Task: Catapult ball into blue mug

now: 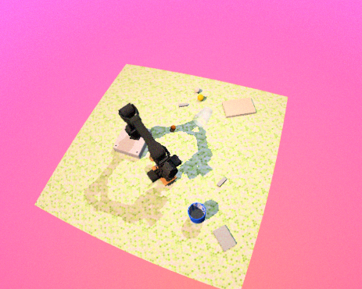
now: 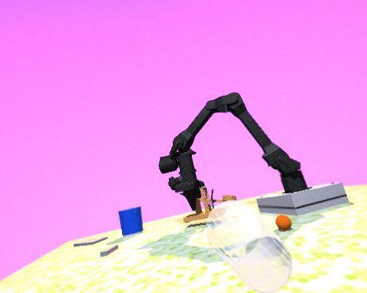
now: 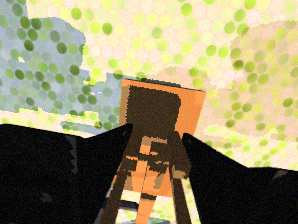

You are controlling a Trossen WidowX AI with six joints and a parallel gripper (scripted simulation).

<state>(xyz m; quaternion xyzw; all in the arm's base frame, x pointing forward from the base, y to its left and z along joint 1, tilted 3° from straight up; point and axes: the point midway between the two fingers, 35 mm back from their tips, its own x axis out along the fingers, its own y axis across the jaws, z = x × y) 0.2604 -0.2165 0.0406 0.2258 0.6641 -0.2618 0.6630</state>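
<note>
My gripper tip is 6 cm past the orange ball, 34 cm to the right of it and 4 cm above it. Round my gripper tip: grey slab: 38 cm ahead, 27 cm to the right, 5 cm below; then blue mug: 21 cm ahead, 18 cm to the right, 2 cm below; then orange catapult: 4 cm behind, 6 cm to the left, 2 cm above.
</note>
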